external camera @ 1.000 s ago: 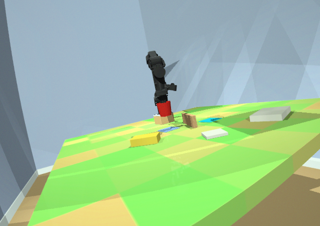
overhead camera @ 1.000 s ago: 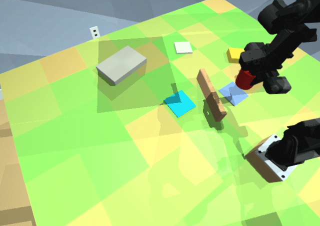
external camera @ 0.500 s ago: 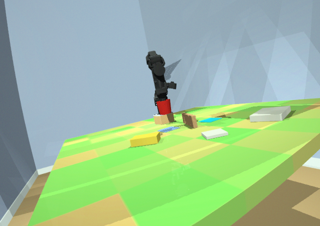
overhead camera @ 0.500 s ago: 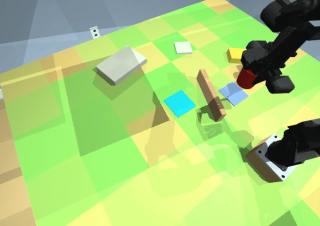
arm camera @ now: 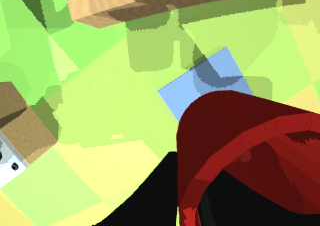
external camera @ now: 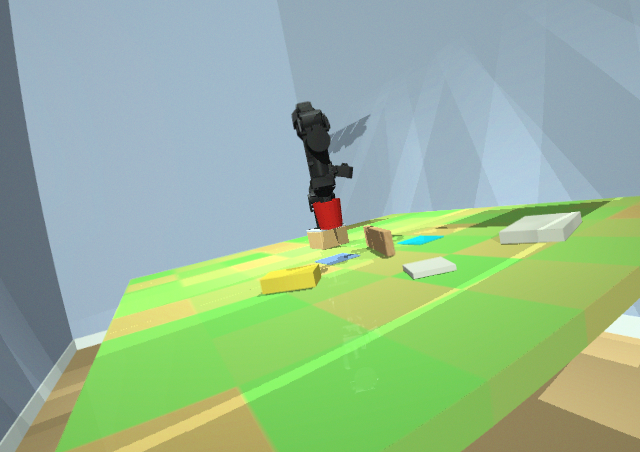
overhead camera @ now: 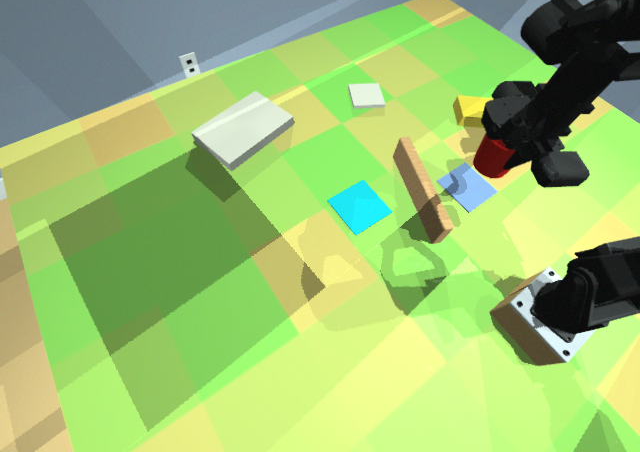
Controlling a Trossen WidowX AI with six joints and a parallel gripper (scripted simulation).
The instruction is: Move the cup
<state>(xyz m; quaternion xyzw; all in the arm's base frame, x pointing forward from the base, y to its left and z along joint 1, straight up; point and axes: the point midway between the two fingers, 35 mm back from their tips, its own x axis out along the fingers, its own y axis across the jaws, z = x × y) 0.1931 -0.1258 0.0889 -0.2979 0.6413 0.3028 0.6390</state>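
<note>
The cyan pad lies 17 cm to the left of my gripper tip, 15 cm ahead of it and 13 cm below it. Also, from my gripper tip: red cup: 2 cm to the right, 2 cm ahead; then brown wooden block: 10 cm below, 9 cm ahead, 7 cm to the left; then light blue pad: 13 cm below, 3 cm to the right, 3 cm ahead.
</note>
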